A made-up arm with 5 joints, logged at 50 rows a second.
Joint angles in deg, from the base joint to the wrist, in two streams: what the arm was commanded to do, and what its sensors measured. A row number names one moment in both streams.
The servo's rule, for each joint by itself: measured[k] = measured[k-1] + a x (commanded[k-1-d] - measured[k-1]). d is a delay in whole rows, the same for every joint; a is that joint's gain. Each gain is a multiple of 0.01, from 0.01 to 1. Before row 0 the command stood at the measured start. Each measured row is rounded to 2 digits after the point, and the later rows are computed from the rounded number. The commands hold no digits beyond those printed.
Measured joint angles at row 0:
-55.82, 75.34, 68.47, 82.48, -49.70
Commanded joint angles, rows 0 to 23:
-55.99, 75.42, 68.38, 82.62, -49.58
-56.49, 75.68, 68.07, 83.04, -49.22
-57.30, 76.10, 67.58, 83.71, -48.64
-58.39, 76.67, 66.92, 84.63, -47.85
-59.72, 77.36, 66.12, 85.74, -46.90
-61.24, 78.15, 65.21, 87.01, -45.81
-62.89, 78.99, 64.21, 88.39, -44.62
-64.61, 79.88, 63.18, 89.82, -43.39
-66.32, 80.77, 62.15, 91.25, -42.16
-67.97, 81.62, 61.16, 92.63, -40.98
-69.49, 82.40, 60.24, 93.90, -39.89
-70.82, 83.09, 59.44, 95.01, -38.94
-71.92, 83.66, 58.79, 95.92, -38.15
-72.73, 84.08, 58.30, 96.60, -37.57
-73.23, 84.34, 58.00, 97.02, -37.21
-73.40, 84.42, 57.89, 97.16, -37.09
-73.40, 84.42, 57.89, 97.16, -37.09
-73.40, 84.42, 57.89, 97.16, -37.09
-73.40, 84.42, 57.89, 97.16, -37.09
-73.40, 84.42, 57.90, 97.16, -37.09
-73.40, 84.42, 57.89, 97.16, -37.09
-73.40, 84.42, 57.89, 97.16, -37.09
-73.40, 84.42, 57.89, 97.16, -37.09
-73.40, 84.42, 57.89, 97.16, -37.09
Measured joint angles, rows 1 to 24:
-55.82, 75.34, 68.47, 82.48, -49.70
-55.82, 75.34, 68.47, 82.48, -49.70
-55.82, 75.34, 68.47, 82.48, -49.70
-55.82, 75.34, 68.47, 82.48, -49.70
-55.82, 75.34, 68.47, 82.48, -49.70
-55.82, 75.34, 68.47, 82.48, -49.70
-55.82, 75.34, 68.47, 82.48, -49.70
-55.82, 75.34, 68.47, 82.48, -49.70
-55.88, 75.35, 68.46, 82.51, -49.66
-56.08, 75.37, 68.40, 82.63, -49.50
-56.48, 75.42, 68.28, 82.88, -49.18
-57.11, 75.51, 68.08, 83.28, -48.69
-57.97, 75.64, 67.79, 83.85, -48.03
-59.05, 75.82, 67.40, 84.58, -47.21
-60.32, 76.04, 66.92, 85.46, -46.25
-61.74, 76.31, 66.36, 86.46, -45.19
-63.25, 76.62, 65.73, 87.56, -44.07
-64.81, 76.97, 65.04, 88.73, -42.93
-66.35, 77.35, 64.32, 89.92, -41.81
-67.83, 77.75, 63.59, 91.09, -40.75
-69.18, 78.16, 62.87, 92.20, -39.79
-70.35, 78.57, 62.18, 93.21, -38.97
-71.30, 78.97, 61.55, 94.09, -38.32
-71.99, 79.35, 61.00, 94.80, -37.86
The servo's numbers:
d 8
a 0.33 0.07 0.15 0.23 0.37

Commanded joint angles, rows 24 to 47:
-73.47, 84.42, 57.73, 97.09, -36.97
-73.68, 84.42, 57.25, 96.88, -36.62
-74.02, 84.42, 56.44, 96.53, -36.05
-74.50, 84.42, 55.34, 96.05, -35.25
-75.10, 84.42, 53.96, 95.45, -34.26
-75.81, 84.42, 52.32, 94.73, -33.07
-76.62, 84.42, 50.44, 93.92, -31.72
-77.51, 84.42, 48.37, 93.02, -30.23
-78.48, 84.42, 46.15, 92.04, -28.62
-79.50, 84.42, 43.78, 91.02, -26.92
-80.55, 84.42, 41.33, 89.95, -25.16
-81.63, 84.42, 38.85, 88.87, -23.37
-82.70, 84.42, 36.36, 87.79, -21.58
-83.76, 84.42, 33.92, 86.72, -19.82
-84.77, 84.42, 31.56, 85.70, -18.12
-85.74, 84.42, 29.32, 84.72, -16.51
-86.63, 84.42, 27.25, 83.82, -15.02
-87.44, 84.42, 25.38, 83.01, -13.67
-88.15, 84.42, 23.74, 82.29, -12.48
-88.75, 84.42, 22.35, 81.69, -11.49
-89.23, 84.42, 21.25, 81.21, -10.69
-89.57, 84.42, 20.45, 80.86, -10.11
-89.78, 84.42, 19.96, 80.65, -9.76
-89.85, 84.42, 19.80, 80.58, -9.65
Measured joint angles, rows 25 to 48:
-72.46, 79.70, 60.53, 95.34, -37.58
-72.77, 80.03, 60.13, 95.76, -37.40
-72.98, 80.34, 59.79, 96.08, -37.29
-73.12, 80.63, 59.51, 96.33, -37.22
-73.21, 80.90, 59.27, 96.52, -37.17
-73.27, 81.15, 59.06, 96.67, -37.14
-73.31, 81.38, 58.88, 96.78, -37.12
-73.34, 81.59, 58.73, 96.87, -37.11
-73.38, 81.79, 58.58, 96.92, -37.06
-73.48, 81.97, 58.38, 96.91, -36.90
-73.66, 82.14, 58.09, 96.82, -36.59
-73.94, 82.30, 57.68, 96.64, -36.09
-74.32, 82.45, 57.12, 96.37, -35.41
-74.81, 82.59, 56.40, 95.99, -34.54
-75.41, 82.72, 55.51, 95.51, -33.50
-76.10, 82.84, 54.44, 94.94, -32.29
-76.89, 82.95, 53.20, 94.27, -30.93
-77.75, 83.05, 51.79, 93.52, -29.45
-78.67, 83.15, 50.22, 92.70, -27.86
-79.65, 83.24, 48.51, 91.82, -26.20
-80.66, 83.32, 46.69, 90.89, -24.49
-81.68, 83.40, 44.77, 89.93, -22.76
-82.70, 83.47, 42.79, 88.96, -21.04
-83.70, 83.54, 40.77, 87.98, -19.36

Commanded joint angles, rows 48 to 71:
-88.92, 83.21, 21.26, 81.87, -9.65
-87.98, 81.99, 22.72, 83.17, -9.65
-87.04, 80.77, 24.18, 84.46, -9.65
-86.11, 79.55, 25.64, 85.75, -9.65
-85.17, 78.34, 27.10, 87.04, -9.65
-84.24, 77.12, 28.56, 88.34, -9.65
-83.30, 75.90, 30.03, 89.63, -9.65
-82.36, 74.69, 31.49, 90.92, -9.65
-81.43, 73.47, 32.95, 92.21, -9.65
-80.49, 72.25, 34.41, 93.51, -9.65
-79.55, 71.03, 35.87, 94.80, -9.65
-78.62, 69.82, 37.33, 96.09, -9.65
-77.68, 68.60, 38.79, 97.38, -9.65
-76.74, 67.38, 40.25, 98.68, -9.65
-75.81, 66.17, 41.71, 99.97, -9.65
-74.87, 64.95, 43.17, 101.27, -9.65
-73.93, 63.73, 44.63, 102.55, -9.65
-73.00, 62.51, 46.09, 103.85, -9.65
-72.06, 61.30, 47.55, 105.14, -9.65
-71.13, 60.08, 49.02, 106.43, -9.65
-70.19, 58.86, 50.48, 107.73, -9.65
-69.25, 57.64, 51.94, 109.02, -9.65
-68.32, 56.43, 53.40, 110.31, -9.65
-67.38, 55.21, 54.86, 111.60, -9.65
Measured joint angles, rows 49 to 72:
-84.67, 83.60, 38.74, 87.02, -17.75
-85.58, 83.66, 36.74, 86.10, -16.24
-86.43, 83.71, 34.79, 85.22, -14.85
-87.20, 83.76, 32.92, 84.41, -13.61
-87.87, 83.81, 31.17, 83.67, -12.53
-88.43, 83.85, 29.56, 83.02, -11.63
-88.88, 83.89, 28.12, 82.47, -10.94
-89.20, 83.93, 26.87, 82.04, -10.46
-89.11, 83.88, 26.03, 82.00, -10.16
-88.74, 83.75, 25.53, 82.27, -9.97
-88.18, 83.54, 25.33, 82.77, -9.85
-87.50, 83.26, 25.38, 83.46, -9.78
-86.73, 82.92, 25.64, 84.28, -9.73
-85.91, 82.51, 26.08, 85.21, -9.70
-85.05, 82.05, 26.67, 86.23, -9.68
-84.16, 81.53, 27.39, 87.31, -9.67
-83.26, 80.97, 28.22, 88.44, -9.66
-82.35, 80.36, 29.15, 89.61, -9.66
-81.43, 79.71, 30.16, 90.80, -9.66
-80.50, 79.02, 31.24, 92.02, -9.66
-79.57, 78.29, 32.37, 93.25, -9.66
-78.64, 77.53, 33.55, 94.50, -9.66
-77.71, 76.73, 34.77, 95.76, -9.66
-76.77, 75.91, 36.03, 97.03, -9.66

